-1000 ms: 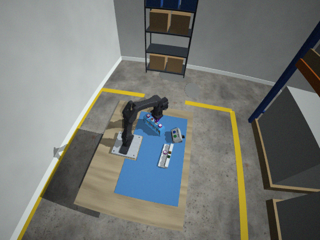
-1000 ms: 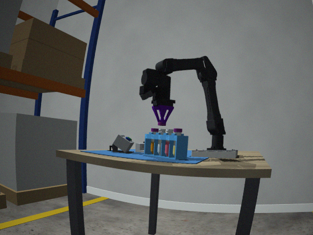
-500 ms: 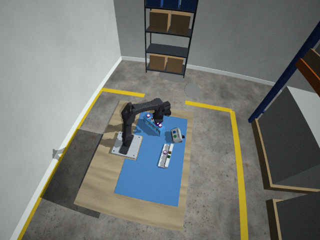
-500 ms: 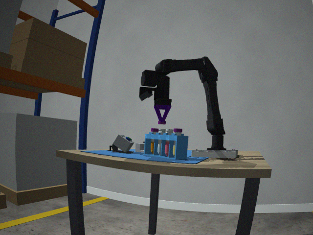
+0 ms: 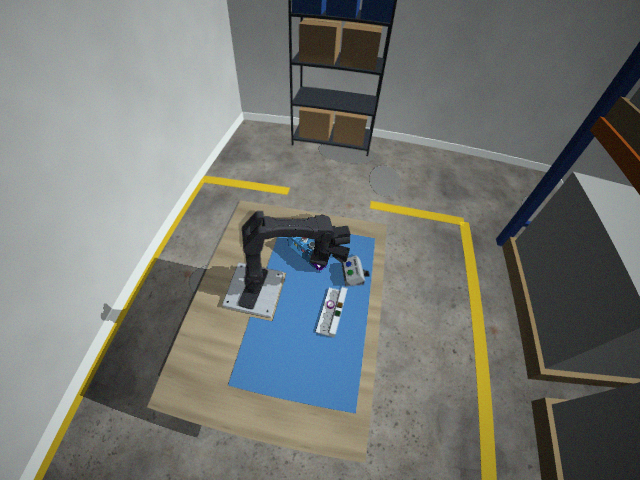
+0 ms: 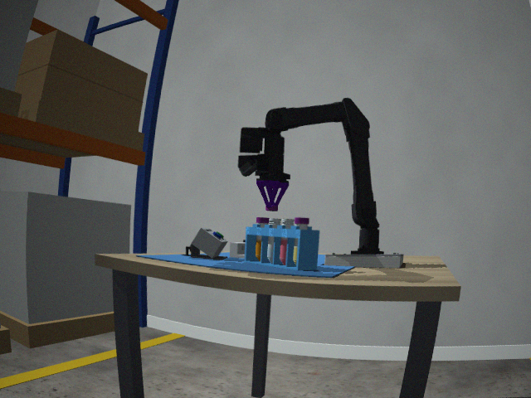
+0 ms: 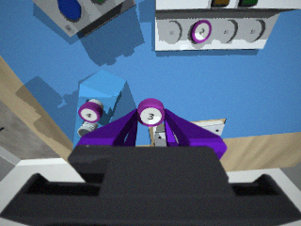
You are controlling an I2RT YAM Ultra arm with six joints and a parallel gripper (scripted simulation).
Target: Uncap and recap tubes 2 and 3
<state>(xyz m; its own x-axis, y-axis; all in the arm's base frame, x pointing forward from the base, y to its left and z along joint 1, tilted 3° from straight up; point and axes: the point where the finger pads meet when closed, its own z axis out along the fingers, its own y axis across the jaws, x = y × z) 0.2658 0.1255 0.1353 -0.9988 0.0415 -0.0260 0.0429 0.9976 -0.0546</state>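
My gripper is now 13 cm short of the green key, 9 cm above it and 6 cm to the right of it. Also, from my hand: grey key desk 14 cm ahead, 11 cm below, 8 cm to the left; blue key 11 cm ahead, 10 cm to the left, 9 cm below.
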